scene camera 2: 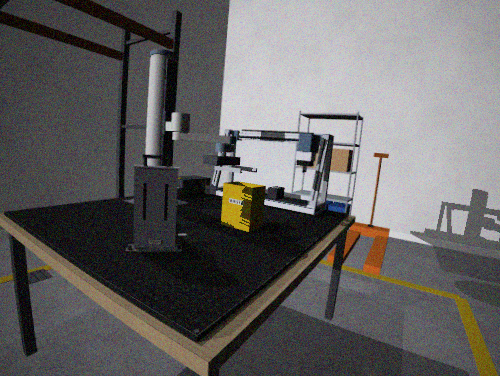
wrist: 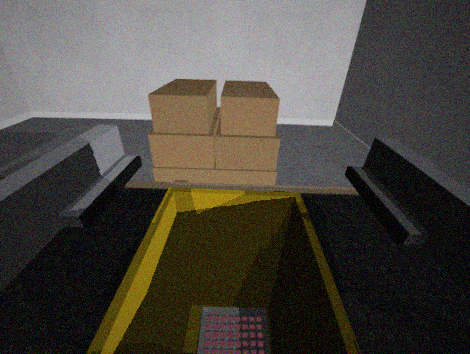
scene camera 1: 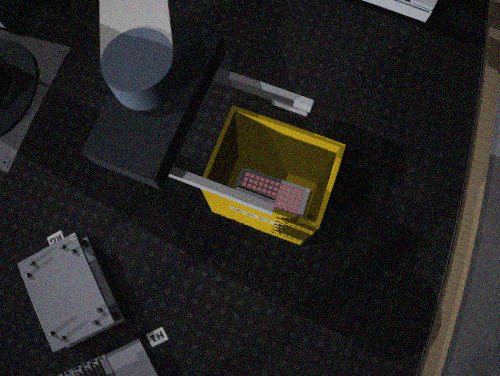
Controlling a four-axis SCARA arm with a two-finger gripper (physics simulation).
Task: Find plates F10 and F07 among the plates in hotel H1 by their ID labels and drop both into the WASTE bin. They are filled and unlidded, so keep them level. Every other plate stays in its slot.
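Frame: origin at the arm's base, x ahead, y left, z up, level; centimetres.
Where they show: gripper, fingertip midpoint: (scene camera 2: 249, 170) (wrist: 243, 150) (scene camera 1: 293, 156).
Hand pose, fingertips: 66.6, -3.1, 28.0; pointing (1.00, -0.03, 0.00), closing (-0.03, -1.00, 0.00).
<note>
Each offset is from my fingertips to the top centre of the thing, as dx, dy, dz. "spot": to the spot under its first point.
The yellow WASTE bin @[-2.0, +0.5, -6.7] (scene camera 1: 332, 186) (scene camera 2: 232, 216) (wrist: 145, 272) stands upright on the table. A plate with pink-filled wells @[-1.6, -0.3, -24.7] (scene camera 1: 294, 198) (wrist: 232, 334) lies low inside the bin, unlidded. Its ID label does not show, and part of it is hidden by a finger in the first scene view. My gripper (scene camera 1: 292, 157) (wrist: 243, 150) is open and empty above the bin, its fingers wide apart over the two long sides. Hotel H1 @[spot: -14.4, -34.2, -25.9] (scene camera 1: 132, 361) shows in part at the bottom left of the first scene view, beside its tag; its plate IDs cannot be read.
The RG stand (scene camera 1: 62, 295), with a flat grey top, is beside H1. The arm's column (scene camera 2: 156, 110) rises from the table. A white-framed gantry device (scene camera 2: 325, 175) stands behind the bin. Cardboard boxes (wrist: 182, 115) are beyond the table edge (scene camera 1: 452, 280).
</note>
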